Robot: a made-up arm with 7 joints. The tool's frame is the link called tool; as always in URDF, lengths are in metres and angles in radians. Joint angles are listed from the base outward.
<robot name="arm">
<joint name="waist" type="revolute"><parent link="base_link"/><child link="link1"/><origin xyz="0.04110 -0.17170 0.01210" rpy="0.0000 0.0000 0.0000"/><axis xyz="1 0 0"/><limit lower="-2.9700" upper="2.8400"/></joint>
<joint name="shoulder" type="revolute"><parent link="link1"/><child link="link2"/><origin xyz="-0.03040 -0.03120 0.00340" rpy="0.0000 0.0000 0.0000"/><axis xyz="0 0 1"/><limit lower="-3.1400" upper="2.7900"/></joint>
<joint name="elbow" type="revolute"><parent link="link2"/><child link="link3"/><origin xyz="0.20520 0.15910 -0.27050" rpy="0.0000 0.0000 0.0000"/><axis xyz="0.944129 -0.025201 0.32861"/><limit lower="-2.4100" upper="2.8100"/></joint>
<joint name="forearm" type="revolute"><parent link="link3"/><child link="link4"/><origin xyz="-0.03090 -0.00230 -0.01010" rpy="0.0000 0.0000 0.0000"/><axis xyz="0 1 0"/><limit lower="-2.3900" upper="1.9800"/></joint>
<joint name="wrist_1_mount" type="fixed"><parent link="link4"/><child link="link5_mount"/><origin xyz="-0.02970 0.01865 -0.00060" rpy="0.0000 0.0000 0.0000"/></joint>
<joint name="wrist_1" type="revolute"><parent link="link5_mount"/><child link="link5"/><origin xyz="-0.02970 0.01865 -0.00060" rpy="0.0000 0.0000 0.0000"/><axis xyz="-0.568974 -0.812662 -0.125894"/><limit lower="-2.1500" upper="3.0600"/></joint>
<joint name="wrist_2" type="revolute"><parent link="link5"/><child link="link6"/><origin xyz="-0.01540 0.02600 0.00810" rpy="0.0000 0.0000 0.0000"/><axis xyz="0 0 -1"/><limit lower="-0.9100" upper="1.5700"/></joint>
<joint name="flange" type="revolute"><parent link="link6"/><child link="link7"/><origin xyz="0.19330 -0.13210 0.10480" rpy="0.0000 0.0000 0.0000"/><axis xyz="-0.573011 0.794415 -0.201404"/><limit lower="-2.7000" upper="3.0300"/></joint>
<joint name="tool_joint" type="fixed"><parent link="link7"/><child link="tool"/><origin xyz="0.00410 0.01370 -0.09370" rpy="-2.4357 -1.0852 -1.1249"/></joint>
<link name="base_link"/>
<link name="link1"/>
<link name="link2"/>
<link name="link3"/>
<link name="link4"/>
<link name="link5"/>
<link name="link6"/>
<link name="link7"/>
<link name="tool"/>
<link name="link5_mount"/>
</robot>
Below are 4 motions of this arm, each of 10 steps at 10 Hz.
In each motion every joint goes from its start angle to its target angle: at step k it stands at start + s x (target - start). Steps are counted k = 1, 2, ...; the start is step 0. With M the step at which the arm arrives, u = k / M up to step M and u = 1 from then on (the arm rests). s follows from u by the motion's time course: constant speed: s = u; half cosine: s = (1 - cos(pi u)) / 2; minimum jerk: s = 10 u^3 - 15 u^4 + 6 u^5.
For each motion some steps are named. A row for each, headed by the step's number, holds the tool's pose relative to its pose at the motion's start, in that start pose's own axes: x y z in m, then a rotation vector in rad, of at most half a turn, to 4 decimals.
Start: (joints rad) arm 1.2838 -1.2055 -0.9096 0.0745 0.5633 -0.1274 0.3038
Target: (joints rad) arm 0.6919 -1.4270 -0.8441 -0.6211 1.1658 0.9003 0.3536
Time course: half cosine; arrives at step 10
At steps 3, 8, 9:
3: 0.0234 0.0607 -0.0071 -0.3310 0.2851 0.1898
8: -0.1131 0.1235 -0.0634 -1.1883 1.3267 1.0483
9: -0.1371 0.1177 -0.0518 -1.2344 1.4448 1.1517

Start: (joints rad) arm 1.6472 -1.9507 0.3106 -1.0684 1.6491 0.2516 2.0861
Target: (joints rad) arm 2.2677 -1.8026 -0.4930 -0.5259 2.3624 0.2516 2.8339
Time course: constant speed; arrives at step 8
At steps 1, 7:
1: 0.0259 0.0204 0.0225 -0.0056 0.1258 -0.0231
7: 0.2114 0.0949 0.1547 0.1032 0.7499 -0.0248

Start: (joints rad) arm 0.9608 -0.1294 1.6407 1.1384 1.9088 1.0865 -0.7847
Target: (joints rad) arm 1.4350 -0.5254 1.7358 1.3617 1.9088 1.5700 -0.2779
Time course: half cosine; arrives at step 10
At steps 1, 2, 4, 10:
1: 0.0023 0.0051 -0.0022 -0.0229 0.0118 -0.0037
2: 0.0087 0.0197 -0.0093 -0.0903 0.0450 -0.0138
4: 0.0279 0.0693 -0.0444 -0.3391 0.1471 -0.0388
10: 0.0427 0.1632 -0.1971 -1.0488 0.3072 -0.0173

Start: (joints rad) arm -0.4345 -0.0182 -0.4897 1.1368 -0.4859 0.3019 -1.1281
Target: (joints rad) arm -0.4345 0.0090 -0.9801 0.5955 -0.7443 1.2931 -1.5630
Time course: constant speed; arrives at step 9
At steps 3, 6, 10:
3: 0.0984 0.0172 -0.0288 0.0199 0.4918 0.0328
6: 0.1726 0.0322 -0.1013 0.0549 0.9745 0.0302
10: 0.2061 0.0426 -0.2012 0.0962 1.4440 -0.0154

